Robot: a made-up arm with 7 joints.
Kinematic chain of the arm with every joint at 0, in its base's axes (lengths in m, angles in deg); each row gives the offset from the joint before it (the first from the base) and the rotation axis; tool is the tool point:
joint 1: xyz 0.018 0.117 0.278 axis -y
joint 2: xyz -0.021 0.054 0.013 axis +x
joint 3: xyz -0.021 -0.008 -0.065 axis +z
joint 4: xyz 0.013 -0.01 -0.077 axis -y
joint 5: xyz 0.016 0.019 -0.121 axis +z
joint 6: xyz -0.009 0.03 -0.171 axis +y
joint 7: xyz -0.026 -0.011 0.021 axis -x
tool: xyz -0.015 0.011 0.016
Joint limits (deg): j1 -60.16..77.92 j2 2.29..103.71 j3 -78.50..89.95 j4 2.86..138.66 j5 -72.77..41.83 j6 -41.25..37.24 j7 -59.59..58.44
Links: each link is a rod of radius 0.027 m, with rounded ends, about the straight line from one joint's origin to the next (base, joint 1, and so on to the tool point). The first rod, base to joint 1, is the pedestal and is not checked.
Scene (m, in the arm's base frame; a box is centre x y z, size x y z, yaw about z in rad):
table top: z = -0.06
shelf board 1: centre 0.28 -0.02 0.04 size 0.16 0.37 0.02 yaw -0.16
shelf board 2: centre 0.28 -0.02 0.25 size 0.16 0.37 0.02 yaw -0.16
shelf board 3: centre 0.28 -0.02 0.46 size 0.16 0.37 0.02 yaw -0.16
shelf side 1: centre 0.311 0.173 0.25 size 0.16 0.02 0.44 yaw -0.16
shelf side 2: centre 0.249 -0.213 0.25 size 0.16 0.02 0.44 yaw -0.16
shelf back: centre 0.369 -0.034 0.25 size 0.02 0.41 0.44 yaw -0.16
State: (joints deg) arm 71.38 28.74 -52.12 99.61 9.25 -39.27 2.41
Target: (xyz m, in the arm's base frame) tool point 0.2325 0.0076 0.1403
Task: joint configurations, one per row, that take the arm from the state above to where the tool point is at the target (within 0.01 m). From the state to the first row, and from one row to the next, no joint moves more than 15 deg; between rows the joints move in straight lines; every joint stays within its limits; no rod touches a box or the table.
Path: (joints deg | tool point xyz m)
1: 64.20 19.92 -60.91 112.63 11.54 -27.89 -0.41 | 0.2050 -0.0348 0.3224
2: 57.01 11.11 -69.71 125.64 13.84 -16.51 -3.24 | 0.1049 -0.0621 0.3043
3: 49.83 2.29 -78.50 138.66 16.13 -5.13 -6.06 | 0.0111 -0.0447 0.3125
4: 44.93 15.24 -78.50 137.53 16.24 -7.72 -5.55 | 0.0524 -0.0471 0.2756
5: 40.04 28.19 -78.50 136.40 16.36 -10.32 -5.03 | 0.0872 -0.0361 0.2321
6: 35.14 41.14 -78.50 135.26 16.47 -12.92 -4.52 | 0.1127 -0.0119 0.1855
7: 30.25 54.09 -78.50 134.13 16.59 -15.52 -4.00 | 0.1272 0.0246 0.1403
8: 37.69 46.13 -76.99 121.07 15.64 -23.56 -2.14 | 0.1797 0.0155 0.1340
9: 45.13 38.17 -75.48 108.00 14.69 -31.60 -0.29 | 0.2325 0.0076 0.1403

